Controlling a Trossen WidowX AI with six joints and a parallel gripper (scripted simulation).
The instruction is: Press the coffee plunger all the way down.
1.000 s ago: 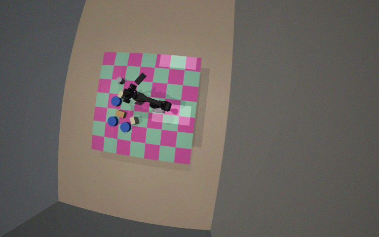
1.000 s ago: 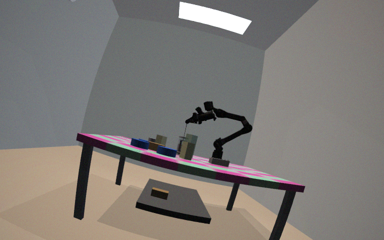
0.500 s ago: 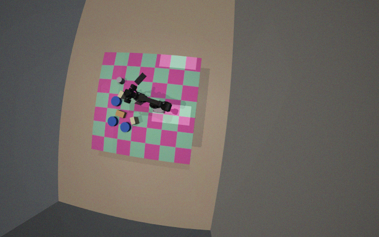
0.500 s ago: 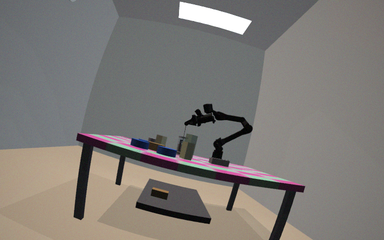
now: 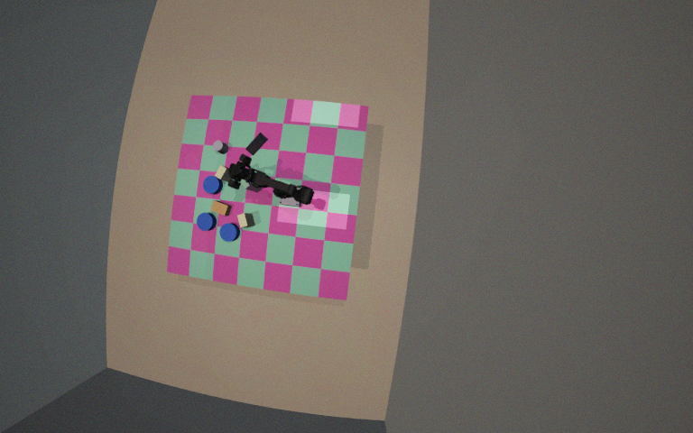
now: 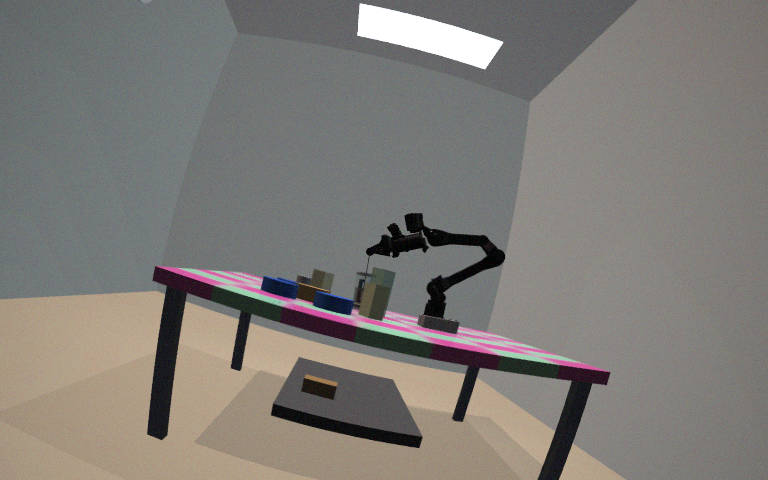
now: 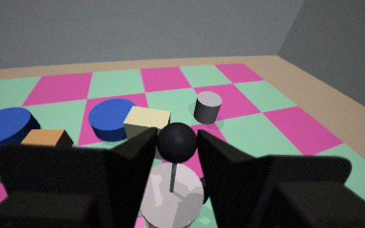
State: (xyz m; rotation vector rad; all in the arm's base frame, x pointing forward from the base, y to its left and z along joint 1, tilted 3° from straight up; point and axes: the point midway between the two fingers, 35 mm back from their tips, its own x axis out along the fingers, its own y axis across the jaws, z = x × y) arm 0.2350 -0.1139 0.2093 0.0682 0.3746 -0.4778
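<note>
My gripper tip is now 12 cm above the coffee press, 1 cm to the left of it and 1 cm past it. Round my gripper tip: dark platform 55 cm below, 14 cm to the left, 1 cm behind; grey cylinder 21 cm to the right, 19 cm below, 18 cm ahead; flat black slab 22 cm to the right, 22 cm below, 6 cm behind.
</note>
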